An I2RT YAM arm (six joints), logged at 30 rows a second.
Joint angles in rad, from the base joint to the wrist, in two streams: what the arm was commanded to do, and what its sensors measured. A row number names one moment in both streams.
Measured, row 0:
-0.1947, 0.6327, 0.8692, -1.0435, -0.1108, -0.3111
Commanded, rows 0 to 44:
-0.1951, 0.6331, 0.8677, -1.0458, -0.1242, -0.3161
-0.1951, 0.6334, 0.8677, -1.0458, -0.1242, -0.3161
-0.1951, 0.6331, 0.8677, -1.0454, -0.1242, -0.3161
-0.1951, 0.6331, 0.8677, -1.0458, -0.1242, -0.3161
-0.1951, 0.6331, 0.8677, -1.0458, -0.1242, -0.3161
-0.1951, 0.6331, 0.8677, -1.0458, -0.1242, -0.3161
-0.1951, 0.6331, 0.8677, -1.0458, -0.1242, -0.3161
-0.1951, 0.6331, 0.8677, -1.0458, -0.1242, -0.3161
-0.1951, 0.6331, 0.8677, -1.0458, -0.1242, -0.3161
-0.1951, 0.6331, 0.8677, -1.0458, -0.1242, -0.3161
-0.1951, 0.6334, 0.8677, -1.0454, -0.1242, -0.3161
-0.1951, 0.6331, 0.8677, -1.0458, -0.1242, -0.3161
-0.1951, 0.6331, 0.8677, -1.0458, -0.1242, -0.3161
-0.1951, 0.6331, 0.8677, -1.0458, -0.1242, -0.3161
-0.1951, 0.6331, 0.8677, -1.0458, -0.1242, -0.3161
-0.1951, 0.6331, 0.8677, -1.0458, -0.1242, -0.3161
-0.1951, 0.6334, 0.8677, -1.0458, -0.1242, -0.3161
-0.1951, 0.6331, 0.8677, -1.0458, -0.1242, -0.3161
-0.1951, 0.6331, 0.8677, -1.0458, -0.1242, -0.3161
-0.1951, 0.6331, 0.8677, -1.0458, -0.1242, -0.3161
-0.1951, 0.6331, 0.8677, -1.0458, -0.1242, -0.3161
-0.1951, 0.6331, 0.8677, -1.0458, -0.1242, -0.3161
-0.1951, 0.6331, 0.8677, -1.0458, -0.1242, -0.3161
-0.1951, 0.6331, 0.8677, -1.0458, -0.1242, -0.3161
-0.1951, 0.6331, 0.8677, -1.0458, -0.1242, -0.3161
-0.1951, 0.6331, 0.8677, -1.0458, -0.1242, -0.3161
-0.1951, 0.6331, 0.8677, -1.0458, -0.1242, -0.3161
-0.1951, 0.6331, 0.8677, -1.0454, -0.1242, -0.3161
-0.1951, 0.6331, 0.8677, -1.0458, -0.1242, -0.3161
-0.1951, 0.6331, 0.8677, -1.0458, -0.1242, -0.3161
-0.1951, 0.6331, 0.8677, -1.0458, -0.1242, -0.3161
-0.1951, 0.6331, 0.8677, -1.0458, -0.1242, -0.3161
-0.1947, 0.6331, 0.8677, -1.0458, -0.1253, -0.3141
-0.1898, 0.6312, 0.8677, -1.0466, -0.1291, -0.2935
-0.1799, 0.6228, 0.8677, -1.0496, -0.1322, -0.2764
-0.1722, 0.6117, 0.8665, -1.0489, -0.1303, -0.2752
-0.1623, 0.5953, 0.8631, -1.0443, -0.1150, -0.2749
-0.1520, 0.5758, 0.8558, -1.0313, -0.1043, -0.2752
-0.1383, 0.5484, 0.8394, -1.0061, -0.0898, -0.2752
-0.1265, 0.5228, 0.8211, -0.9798, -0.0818, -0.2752
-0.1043, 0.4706, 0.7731, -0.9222, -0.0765, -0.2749
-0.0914, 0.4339, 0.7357, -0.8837, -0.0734, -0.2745
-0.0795, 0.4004, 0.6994, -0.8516, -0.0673, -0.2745
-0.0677, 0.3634, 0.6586, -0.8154, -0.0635, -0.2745
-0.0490, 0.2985, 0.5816, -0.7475, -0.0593, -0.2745
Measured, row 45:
-0.0837, 0.3962, 0.7025, -0.8288, -0.0807, -0.2871
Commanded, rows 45 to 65:
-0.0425, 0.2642, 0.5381, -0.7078, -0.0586, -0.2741
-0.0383, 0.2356, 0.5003, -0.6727, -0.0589, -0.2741
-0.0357, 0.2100, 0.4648, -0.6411, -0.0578, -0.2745
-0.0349, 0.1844, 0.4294, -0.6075, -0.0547, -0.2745
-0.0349, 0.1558, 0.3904, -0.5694, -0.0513, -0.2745
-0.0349, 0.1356, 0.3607, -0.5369, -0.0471, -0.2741
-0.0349, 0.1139, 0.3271, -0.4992, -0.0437, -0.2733
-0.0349, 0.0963, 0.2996, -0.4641, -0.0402, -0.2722
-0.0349, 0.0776, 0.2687, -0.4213, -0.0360, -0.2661
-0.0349, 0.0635, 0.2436, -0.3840, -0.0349, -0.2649
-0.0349, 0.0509, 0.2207, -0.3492, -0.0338, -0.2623
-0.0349, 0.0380, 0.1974, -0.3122, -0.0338, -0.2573
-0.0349, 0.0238, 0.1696, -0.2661, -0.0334, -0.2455
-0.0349, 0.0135, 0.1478, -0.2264, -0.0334, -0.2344
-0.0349, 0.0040, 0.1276, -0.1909, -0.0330, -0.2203
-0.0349, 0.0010, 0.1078, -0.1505, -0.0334, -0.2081
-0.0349, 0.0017, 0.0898, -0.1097, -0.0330, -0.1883
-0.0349, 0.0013, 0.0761, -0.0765, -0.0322, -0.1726
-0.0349, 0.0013, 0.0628, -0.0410, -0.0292, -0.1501
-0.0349, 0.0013, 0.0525, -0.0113, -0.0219, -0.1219
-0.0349, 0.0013, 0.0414, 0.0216, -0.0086, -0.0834
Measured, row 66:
-0.0399, 0.0113, 0.0658, -0.0399, -0.0357, -0.2016
